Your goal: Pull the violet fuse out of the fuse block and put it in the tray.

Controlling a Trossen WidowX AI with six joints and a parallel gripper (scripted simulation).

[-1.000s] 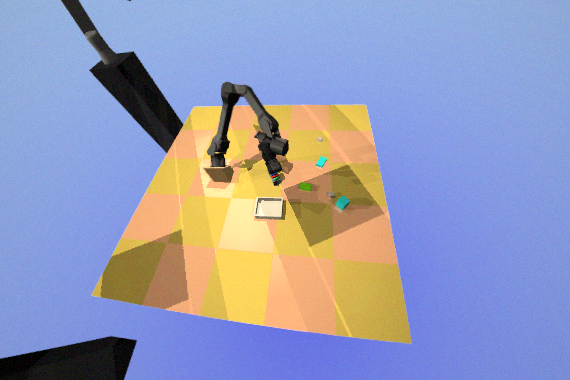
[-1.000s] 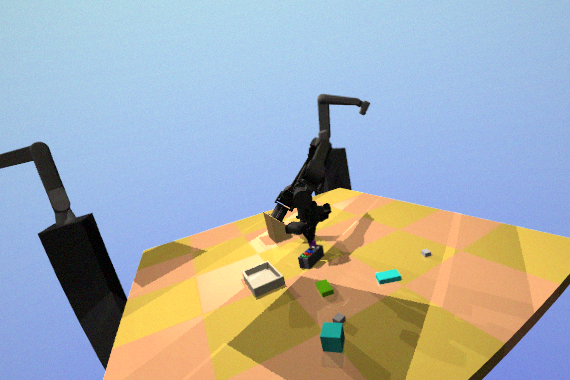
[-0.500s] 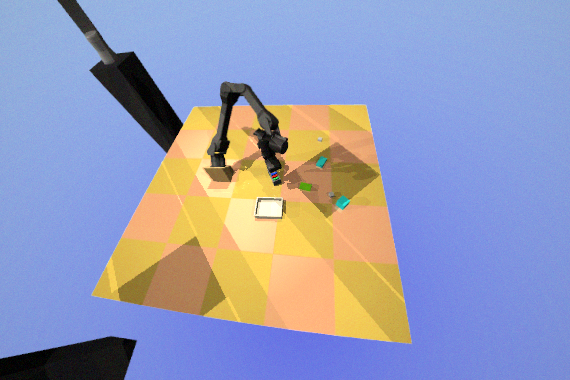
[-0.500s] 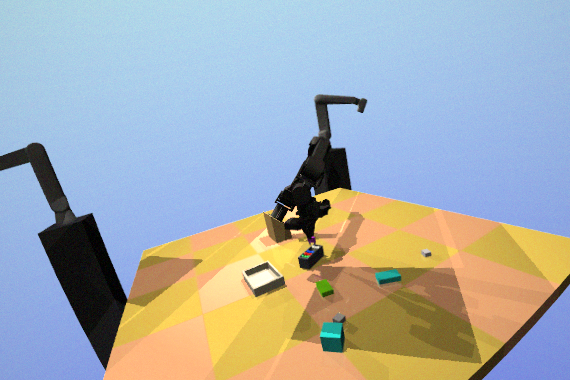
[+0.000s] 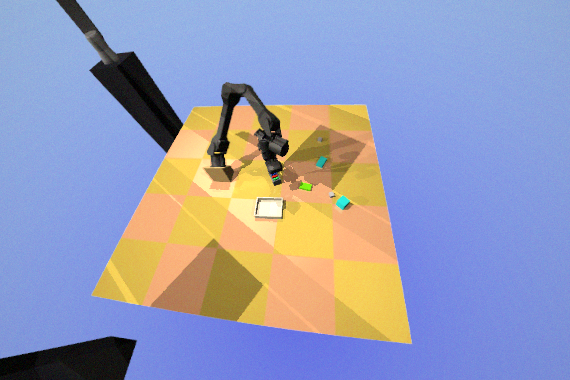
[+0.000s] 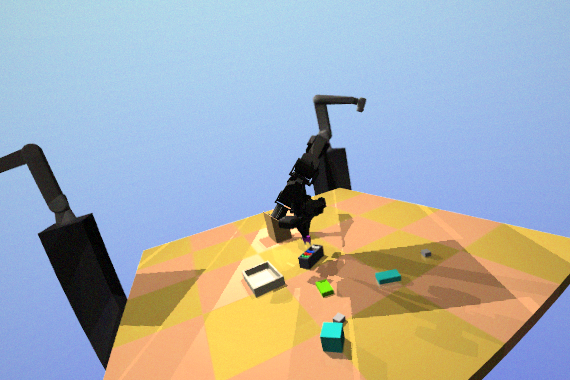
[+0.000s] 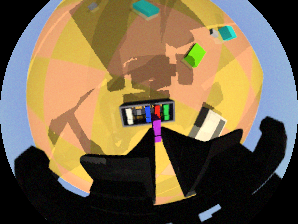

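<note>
My gripper tip is 180 mm to the left of the pale tray, 90 mm above it and 10 mm past it. Round my gripper tip: violet fuse: 10 mm below; then green flat block: 170 mm ahead, 90 mm below, 60 mm to the right; then cyan flat block: 260 mm ahead, 110 mm to the left, 90 mm below.
</note>
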